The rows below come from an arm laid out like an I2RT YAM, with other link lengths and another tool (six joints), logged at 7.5 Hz.
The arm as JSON. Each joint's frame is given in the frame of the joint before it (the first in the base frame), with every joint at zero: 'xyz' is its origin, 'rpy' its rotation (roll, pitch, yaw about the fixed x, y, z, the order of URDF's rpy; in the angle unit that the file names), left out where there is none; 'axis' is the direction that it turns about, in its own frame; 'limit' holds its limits. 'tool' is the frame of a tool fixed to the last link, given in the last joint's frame.
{
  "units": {
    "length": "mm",
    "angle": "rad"
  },
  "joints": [
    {
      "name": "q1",
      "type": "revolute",
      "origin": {
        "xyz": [
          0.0,
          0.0,
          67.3
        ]
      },
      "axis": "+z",
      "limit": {
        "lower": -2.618,
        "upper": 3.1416
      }
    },
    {
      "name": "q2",
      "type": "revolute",
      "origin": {
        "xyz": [
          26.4,
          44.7,
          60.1
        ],
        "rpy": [
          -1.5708,
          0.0,
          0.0
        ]
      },
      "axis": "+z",
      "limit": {
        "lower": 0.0,
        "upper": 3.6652
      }
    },
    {
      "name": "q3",
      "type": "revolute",
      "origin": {
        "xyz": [
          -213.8,
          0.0,
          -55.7
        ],
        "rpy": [
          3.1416,
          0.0,
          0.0
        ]
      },
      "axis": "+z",
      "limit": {
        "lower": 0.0,
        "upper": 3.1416
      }
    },
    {
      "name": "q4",
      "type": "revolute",
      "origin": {
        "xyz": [
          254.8,
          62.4,
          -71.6
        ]
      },
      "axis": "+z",
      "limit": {
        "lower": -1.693,
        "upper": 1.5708
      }
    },
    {
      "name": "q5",
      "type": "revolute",
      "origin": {
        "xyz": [
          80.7,
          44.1,
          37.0
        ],
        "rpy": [
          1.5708,
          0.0,
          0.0
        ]
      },
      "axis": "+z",
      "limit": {
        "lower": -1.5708,
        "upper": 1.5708
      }
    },
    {
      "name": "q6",
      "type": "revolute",
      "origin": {
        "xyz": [
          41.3,
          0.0,
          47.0
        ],
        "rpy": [
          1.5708,
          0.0,
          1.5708
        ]
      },
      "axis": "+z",
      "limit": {
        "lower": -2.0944,
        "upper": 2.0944
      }
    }
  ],
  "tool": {
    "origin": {
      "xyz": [
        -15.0,
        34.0,
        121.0
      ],
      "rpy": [
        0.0,
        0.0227,
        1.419
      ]
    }
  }
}
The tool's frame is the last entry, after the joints.
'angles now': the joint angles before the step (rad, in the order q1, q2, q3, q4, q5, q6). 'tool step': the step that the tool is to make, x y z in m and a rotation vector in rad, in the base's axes. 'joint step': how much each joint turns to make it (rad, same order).
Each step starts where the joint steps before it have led.
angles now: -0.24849 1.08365 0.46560 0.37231 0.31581 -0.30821
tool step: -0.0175 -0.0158 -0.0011 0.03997 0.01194 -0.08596
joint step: -0.04328 -0.06372 -0.00941 -0.09209 0.03196 0.04787
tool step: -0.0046 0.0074 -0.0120 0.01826 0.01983 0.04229
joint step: -0.00440 -0.02740 -0.04019 -0.01069 -0.04808 -0.00249
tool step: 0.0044 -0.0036 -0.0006 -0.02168 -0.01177 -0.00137
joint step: -0.00241 0.03815 -0.00198 0.06298 0.00404 -0.01763
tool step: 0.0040 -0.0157 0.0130 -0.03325 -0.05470 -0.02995
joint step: -0.03482 0.02621 0.00760 0.08574 -0.00108 -0.01608
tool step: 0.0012 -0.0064 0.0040 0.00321 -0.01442 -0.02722
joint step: -0.00921 0.01708 0.01740 0.00855 0.01596 0.01201
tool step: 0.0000 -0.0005 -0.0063 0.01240 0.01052 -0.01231
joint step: 0.00298 0.02203 0.00256 0.00161 0.01317 0.01189
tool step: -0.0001 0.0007 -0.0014 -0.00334 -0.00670 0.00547
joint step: -0.00038 0.00085 -0.01264 0.02166 -0.00550 -0.00230
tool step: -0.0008 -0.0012 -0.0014 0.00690 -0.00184 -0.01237
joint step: -0.00049 0.00448 -0.00019 0.00082 0.01005 0.01009
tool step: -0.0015 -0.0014 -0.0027 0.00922 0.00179 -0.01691
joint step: 0.00008 0.00575 -0.00046 -0.00274 0.01475 0.01242
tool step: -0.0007 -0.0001 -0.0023 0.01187 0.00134 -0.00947
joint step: 0.00099 0.00395 0.00135 -0.00740 0.00766 0.01374
